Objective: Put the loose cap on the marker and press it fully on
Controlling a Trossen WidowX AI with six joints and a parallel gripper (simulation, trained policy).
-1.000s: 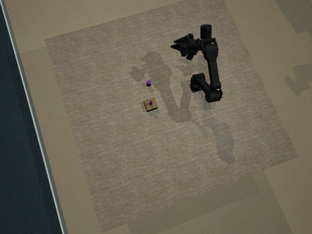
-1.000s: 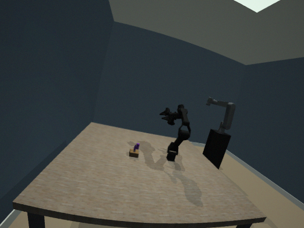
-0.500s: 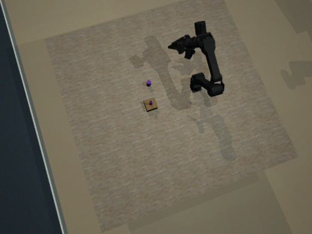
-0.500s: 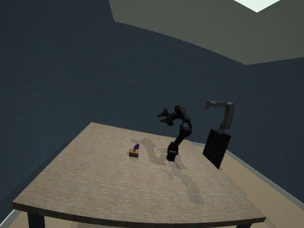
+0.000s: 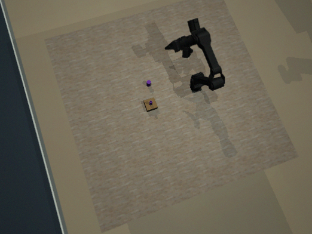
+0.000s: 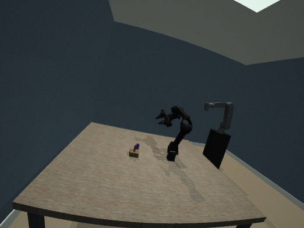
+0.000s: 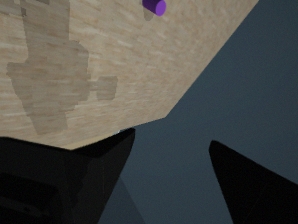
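Now: gripper tip 25 cm above the purple cap, 14 cm short of it and 9 cm to the right of it. The rest, counted from my gripper tip: tan holder block: 25 cm below, 23 cm to the left, 17 cm ahead.
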